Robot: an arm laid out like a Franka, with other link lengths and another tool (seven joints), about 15 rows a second.
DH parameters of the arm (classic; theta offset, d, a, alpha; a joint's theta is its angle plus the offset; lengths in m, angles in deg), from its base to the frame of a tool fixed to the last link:
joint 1: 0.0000 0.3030 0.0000 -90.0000
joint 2: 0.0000 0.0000 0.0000 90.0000
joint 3: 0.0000 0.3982 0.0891 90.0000
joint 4: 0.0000 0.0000 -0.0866 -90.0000
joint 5: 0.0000 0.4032 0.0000 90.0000
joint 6: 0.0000 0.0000 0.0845 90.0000
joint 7: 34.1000 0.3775 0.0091 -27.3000
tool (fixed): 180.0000 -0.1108 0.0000 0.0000
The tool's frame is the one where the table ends.
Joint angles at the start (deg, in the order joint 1, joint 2, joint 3, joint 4, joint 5, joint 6, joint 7): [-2.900, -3.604, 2.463, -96.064, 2.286, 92.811, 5.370]
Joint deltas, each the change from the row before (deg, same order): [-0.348, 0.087, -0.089, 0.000, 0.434, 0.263, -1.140]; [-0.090, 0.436, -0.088, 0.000, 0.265, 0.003, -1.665]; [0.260, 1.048, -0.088, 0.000, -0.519, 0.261, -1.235]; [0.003, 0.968, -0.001, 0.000, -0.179, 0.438, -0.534]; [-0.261, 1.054, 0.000, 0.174, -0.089, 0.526, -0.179]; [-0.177, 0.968, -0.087, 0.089, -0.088, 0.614, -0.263]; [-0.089, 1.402, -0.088, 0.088, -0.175, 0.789, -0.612]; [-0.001, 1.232, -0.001, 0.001, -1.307, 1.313, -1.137]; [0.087, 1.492, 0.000, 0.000, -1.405, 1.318, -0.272]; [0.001, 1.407, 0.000, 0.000, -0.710, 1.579, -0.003]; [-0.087, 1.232, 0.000, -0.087, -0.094, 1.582, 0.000]
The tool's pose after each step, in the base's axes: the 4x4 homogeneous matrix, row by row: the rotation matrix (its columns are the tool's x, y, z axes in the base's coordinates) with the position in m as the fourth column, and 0 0 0 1 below. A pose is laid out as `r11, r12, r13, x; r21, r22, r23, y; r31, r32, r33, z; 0, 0, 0, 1`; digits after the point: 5 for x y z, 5 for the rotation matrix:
-0.77349, 0.56768, -0.28188, 0.59763; 0.63348, 0.70693, -0.31457, 0.03843; 0.02070, -0.42188, -0.90642, 0.49839; 0, 0, 0, 1
-0.78936, 0.54674, -0.27928, 0.59827; 0.61327, 0.72335, -0.31728, 0.03885; 0.02855, -0.42172, -0.90627, 0.49415; 0, 0, 0, 1
-0.80397, 0.52310, -0.28284, 0.60200; 0.59370, 0.73326, -0.33145, 0.03877; 0.03401, -0.43440, -0.90008, 0.48338; 0, 0, 0, 1
-0.80912, 0.51238, -0.28774, 0.60675; 0.58629, 0.73710, -0.33608, 0.03806; 0.03989, -0.44062, -0.89681, 0.47399; 0, 0, 0, 1
-0.80790, 0.51091, -0.29372, 0.61315; 0.58765, 0.73596, -0.33622, 0.03471; 0.04439, -0.44424, -0.89481, 0.46539; 0, 0, 0, 1
-0.80754, 0.50911, -0.29780, 0.61918; 0.58789, 0.73551, -0.33678, 0.03134; 0.04758, -0.44704, -0.89325, 0.45699; 0, 0, 0, 1
-0.81147, 0.49963, -0.30313, 0.62673; 0.58192, 0.73854, -0.34048, 0.02860; 0.05376, -0.45269, -0.89005, 0.44402; 0, 0, 0, 1
-0.82453, 0.48348, -0.29393, 0.63510; 0.56436, 0.73998, -0.36597, 0.02286; 0.04056, -0.46764, -0.88299, 0.43207; 0, 0, 0, 1
-0.83029, 0.47400, -0.29314, 0.64424; 0.55648, 0.73407, -0.38920, 0.01725; 0.03070, -0.48628, -0.87327, 0.41704; 0, 0, 0, 1
-0.83202, 0.47316, -0.28959, 0.65453; 0.55430, 0.72997, -0.39987, 0.01379; 0.02219, -0.49322, -0.86962, 0.40371; 0, 0, 0, 1
-0.83181, 0.47582, -0.28583, 0.66394; 0.55478, 0.72931, -0.40041, 0.01217; 0.01793, -0.49163, -0.87062, 0.39174; 0, 0, 0, 1

